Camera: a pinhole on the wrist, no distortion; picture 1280 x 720 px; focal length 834.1 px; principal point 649.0 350.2 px. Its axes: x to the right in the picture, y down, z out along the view. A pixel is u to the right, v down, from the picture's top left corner.
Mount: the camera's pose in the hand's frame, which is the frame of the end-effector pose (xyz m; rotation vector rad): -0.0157 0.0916 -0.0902 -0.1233 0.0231 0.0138
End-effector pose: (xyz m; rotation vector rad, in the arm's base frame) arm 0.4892 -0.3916 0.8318 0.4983 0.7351 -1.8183
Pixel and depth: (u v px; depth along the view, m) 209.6 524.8 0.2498
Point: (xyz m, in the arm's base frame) 0.7021 -0.4442 0.9925
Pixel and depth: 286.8 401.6 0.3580
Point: 0.6945 -0.5028 1.0910
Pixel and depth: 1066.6 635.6 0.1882
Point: 0.6298 -0.5513 0.7970
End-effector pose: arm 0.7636 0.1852 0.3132 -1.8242 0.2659 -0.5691
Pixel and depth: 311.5 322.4 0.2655
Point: 0.7642 0.3479 0.1356
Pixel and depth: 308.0 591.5 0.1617
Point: 0.7452 0.2247 0.1305
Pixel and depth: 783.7 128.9 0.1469
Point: 0.8111 0.2063 0.2351
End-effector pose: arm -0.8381 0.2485 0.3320 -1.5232 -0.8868 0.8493
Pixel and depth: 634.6 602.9 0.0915
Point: -0.8319 0.2211 0.2037
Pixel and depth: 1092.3 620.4 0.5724
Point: -1.0685 0.6823 -0.0809
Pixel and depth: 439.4 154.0 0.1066
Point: -0.8667 0.2145 0.2527
